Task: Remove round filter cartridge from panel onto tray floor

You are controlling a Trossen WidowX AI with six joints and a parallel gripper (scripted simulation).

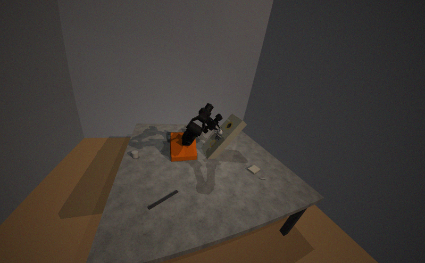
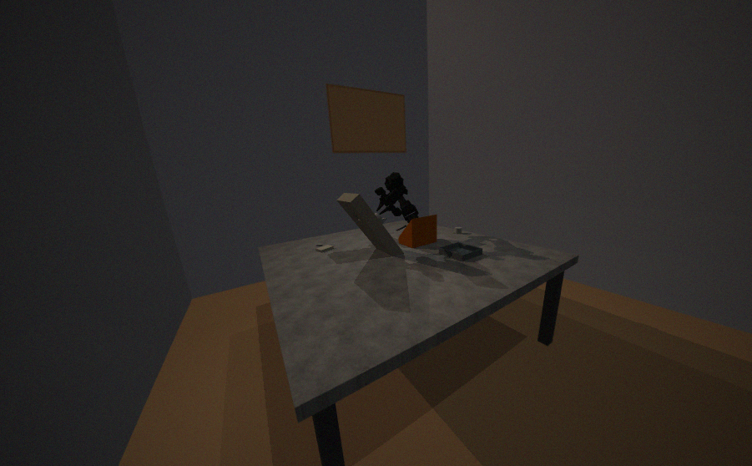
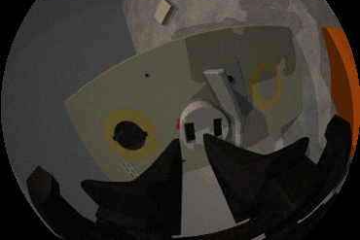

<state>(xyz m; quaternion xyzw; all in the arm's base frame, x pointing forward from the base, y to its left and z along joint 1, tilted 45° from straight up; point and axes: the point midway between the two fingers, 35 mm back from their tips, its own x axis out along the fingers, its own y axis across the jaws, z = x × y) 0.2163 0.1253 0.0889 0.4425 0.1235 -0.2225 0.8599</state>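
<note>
Now: the round filter cartridge 3 cm below my gripper tip and 1 cm ahead of it. Round my gripper tip: pale pad (26 cm ahead, 25 cm to the right, 22 cm below); then service panel (5 cm below, 5 cm ahead); then narrow pale ledge (6 cm below).
</note>
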